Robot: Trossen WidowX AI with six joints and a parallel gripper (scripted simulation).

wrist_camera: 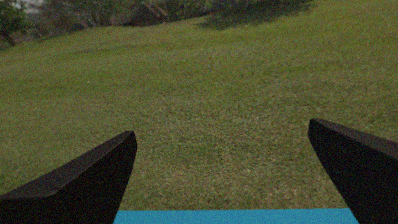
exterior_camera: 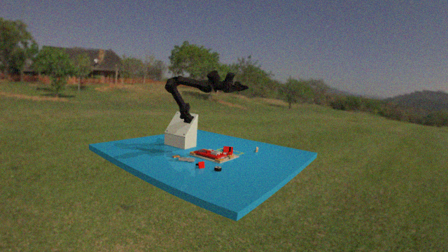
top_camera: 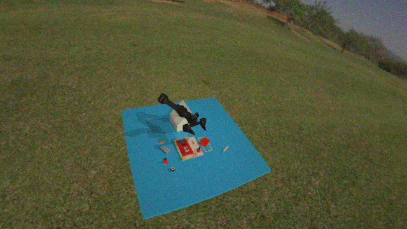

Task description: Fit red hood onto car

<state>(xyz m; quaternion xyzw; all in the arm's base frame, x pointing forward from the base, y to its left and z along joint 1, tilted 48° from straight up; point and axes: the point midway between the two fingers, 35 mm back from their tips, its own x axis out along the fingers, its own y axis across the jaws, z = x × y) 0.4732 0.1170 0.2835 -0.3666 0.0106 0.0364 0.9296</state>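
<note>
My gripper tip is 230 mm past the red hood, 250 mm to the right of it and 450 mm above it. Also, from my gripper tip: grey piece 270 mm behind, 160 mm to the right, 460 mm below; then beige jig 210 mm behind, 50 mm to the left, 450 mm below; then dark wheel 40 mm behind, 180 mm to the right, 460 mm below.
</note>
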